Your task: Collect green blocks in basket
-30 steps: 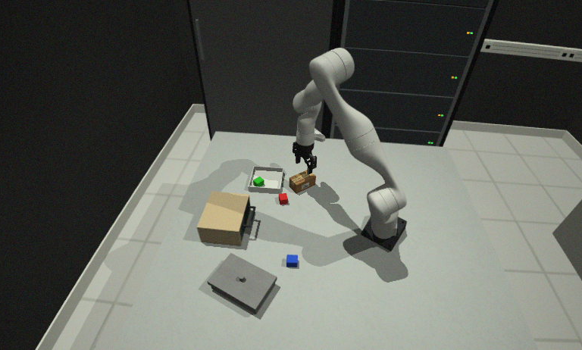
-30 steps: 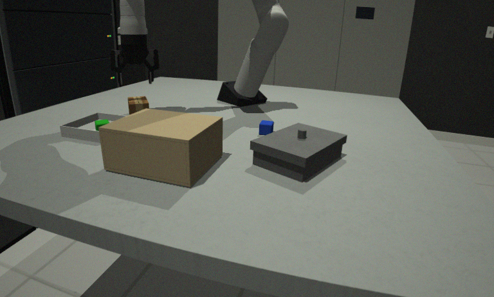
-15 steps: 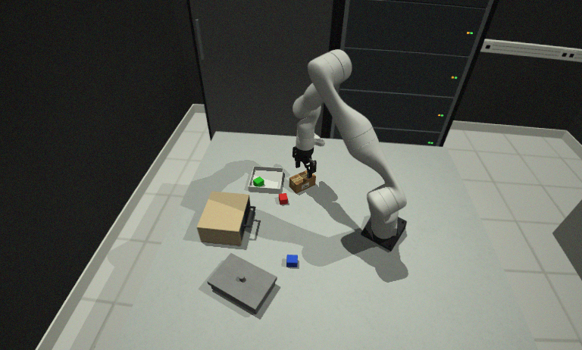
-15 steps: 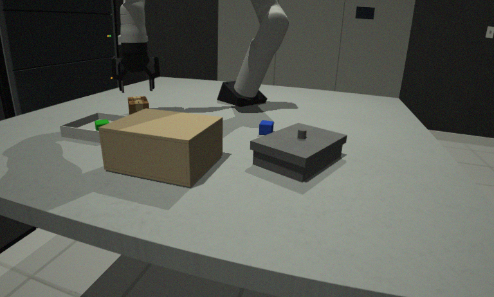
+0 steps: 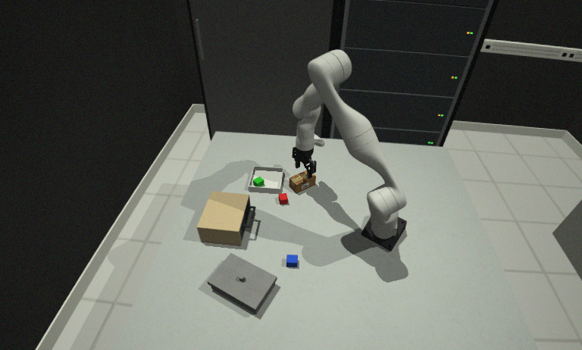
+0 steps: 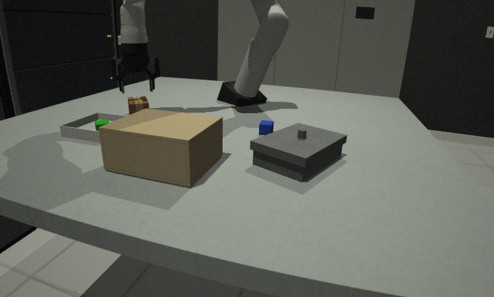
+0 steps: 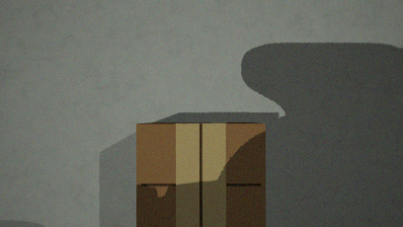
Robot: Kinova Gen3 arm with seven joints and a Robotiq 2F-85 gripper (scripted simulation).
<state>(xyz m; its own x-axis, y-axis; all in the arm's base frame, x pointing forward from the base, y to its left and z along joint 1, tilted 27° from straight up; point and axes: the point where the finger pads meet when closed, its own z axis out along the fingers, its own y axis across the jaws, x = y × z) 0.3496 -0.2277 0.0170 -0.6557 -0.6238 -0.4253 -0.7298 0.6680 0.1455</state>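
My gripper is now 5 cm above the small cardboard box. The rest, counted from my hand: basket: 17 cm ahead, 2 cm to the left, 7 cm below; cabinet drawer: 23 cm ahead, 30 cm to the left, 5 cm below; red block: 6 cm ahead, 12 cm to the left, 7 cm below.
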